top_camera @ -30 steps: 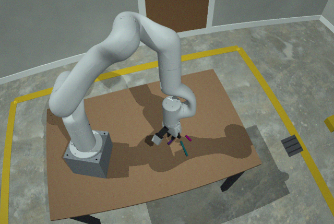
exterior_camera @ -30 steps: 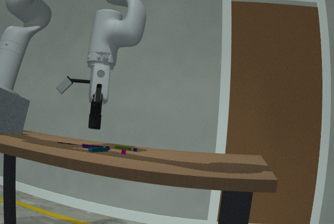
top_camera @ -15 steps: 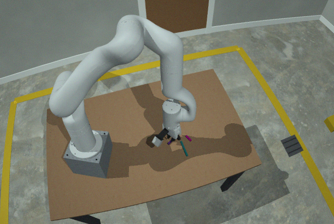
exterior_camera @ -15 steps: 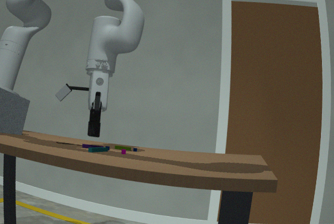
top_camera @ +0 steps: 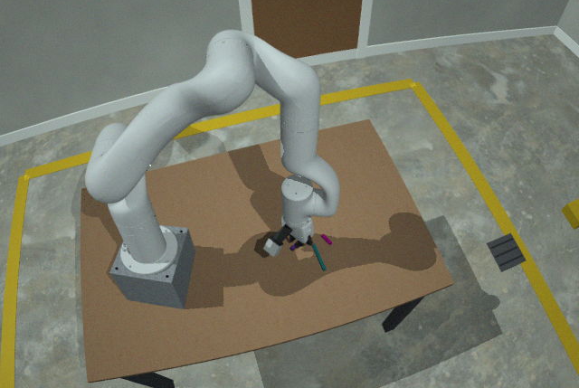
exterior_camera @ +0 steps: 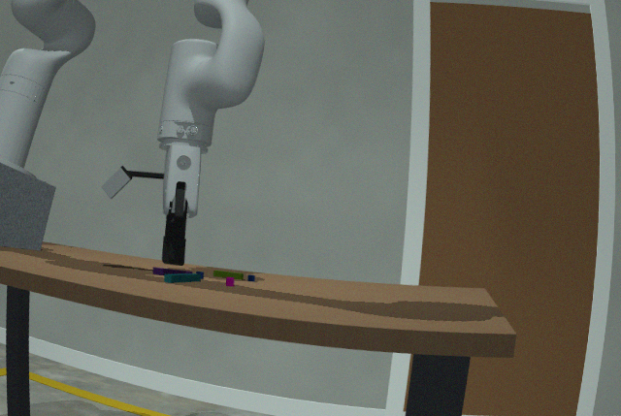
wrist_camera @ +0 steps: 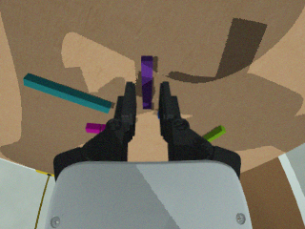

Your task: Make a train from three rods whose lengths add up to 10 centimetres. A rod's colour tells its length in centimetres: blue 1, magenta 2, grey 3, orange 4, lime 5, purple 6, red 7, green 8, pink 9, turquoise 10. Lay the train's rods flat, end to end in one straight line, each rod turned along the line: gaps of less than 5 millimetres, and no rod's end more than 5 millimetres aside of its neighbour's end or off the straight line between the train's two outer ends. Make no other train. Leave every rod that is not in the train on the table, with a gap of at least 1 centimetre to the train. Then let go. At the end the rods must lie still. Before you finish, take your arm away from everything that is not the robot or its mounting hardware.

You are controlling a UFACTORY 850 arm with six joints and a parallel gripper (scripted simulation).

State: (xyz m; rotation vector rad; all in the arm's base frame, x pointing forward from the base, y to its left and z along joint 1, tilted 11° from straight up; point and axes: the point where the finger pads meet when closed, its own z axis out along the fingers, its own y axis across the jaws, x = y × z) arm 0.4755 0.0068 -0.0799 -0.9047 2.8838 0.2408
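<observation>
My gripper is now 30 mm above the purple rod. The rest, counted from my hand: lime rod (20 mm ahead, 140 mm to the left, 30 mm below); then turquoise rod (60 mm ahead, 70 mm to the right, 30 mm below).
</observation>
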